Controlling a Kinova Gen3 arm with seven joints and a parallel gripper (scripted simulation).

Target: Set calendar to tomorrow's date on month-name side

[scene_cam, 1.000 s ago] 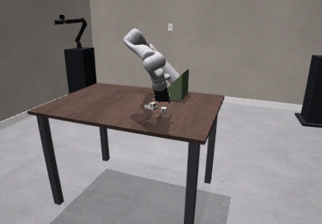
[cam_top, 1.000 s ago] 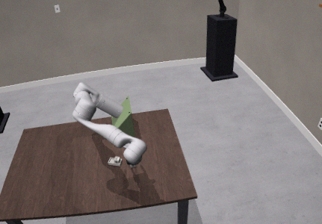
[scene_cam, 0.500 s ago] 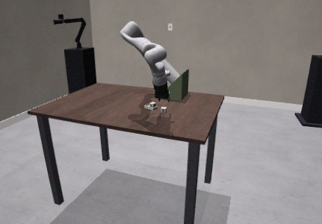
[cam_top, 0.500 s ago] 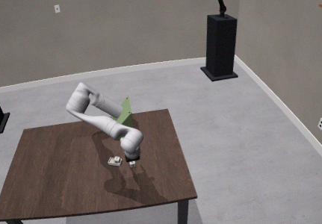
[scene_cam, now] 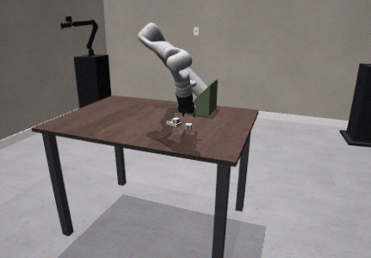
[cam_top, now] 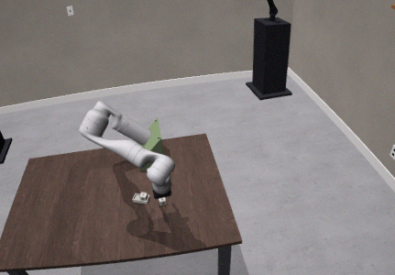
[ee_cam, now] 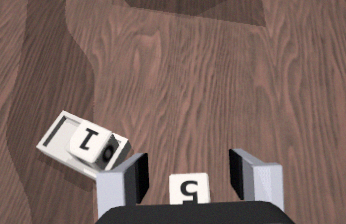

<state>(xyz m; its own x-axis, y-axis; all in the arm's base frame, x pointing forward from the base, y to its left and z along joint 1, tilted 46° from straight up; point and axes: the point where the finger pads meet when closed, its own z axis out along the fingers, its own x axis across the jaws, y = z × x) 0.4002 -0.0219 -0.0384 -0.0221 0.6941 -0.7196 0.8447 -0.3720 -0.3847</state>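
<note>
Right now the digit cube is 1 cm behind my hand and 8 cm below it. Also, from my hand: white calendar tray 5 cm behind, 10 cm to the right, 8 cm below; then white cube 5 cm behind, 8 cm to the right, 7 cm below.
</note>
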